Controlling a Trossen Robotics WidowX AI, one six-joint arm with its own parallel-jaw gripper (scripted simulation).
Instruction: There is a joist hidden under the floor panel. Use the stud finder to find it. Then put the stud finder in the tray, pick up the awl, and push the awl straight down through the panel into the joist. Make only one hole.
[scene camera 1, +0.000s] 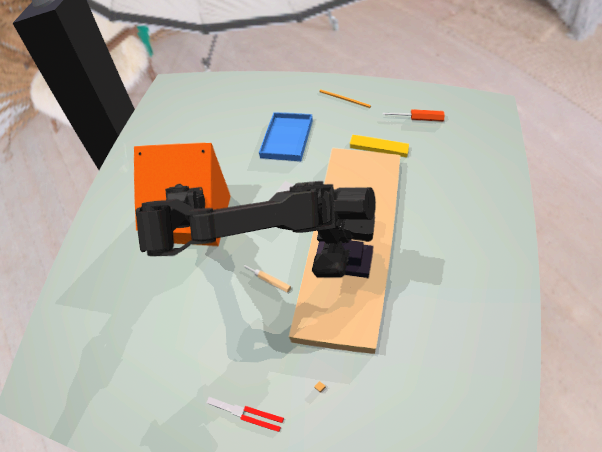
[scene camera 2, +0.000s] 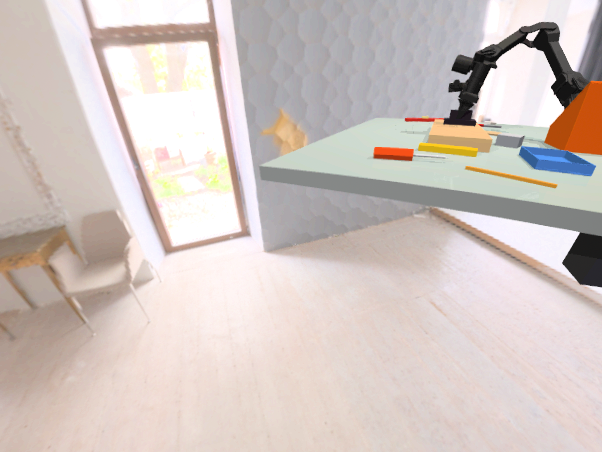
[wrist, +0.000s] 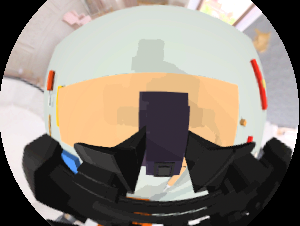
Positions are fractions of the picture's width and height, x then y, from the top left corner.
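Observation:
My gripper (scene camera 2: 0.76, 0.26), (wrist: 0.55, 0.57) in sight. Stud finder (scene camera 1: 0.60, 0.57), (wrist: 0.55, 0.51). Blue tray (scene camera 1: 0.48, 0.30), (scene camera 2: 0.92, 0.36). Yellow bar (scene camera 1: 0.59, 0.32).

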